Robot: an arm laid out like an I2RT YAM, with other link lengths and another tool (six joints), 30 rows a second.
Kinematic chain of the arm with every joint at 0, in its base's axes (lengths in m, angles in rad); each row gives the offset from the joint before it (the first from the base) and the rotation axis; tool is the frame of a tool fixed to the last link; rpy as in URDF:
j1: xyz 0 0 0.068 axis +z
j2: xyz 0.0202 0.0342 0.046 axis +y
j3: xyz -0.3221 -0.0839 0 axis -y
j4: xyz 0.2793 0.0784 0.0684 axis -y
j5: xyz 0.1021 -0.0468 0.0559 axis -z
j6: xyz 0.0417 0 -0.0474 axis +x
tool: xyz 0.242 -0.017 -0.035 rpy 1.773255 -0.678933 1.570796
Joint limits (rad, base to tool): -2.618..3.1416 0..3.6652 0..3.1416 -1.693..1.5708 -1.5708..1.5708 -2.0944..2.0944
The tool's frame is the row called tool.
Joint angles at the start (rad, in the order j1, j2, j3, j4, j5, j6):
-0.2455 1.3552 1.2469 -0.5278 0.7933 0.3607
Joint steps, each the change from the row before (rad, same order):
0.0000 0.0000 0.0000 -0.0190 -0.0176 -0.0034
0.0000 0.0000 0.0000 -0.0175 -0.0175 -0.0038
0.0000 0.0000 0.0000 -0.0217 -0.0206 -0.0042
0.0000 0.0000 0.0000 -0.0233 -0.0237 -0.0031
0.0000 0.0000 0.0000 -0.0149 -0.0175 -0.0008
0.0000 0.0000 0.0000 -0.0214 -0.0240 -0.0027
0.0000 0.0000 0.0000 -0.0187 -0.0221 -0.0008
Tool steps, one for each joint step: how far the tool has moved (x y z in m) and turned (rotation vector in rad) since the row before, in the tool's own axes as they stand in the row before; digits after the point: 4 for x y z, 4 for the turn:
-0.0027 -0.0067 0.0009 0.0220 -0.0060 -0.0159
-0.0023 -0.0065 0.0009 0.0215 -0.0051 -0.0152
-0.0031 -0.0078 0.0011 0.0258 -0.0068 -0.0180
-0.0031 -0.0089 0.0012 0.0293 -0.0063 -0.0177
-0.0016 -0.0063 0.0010 0.0208 -0.0027 -0.0101
-0.0026 -0.0088 0.0013 0.0291 -0.0049 -0.0156
-0.0021 -0.0081 0.0012 0.0266 -0.0035 -0.0118

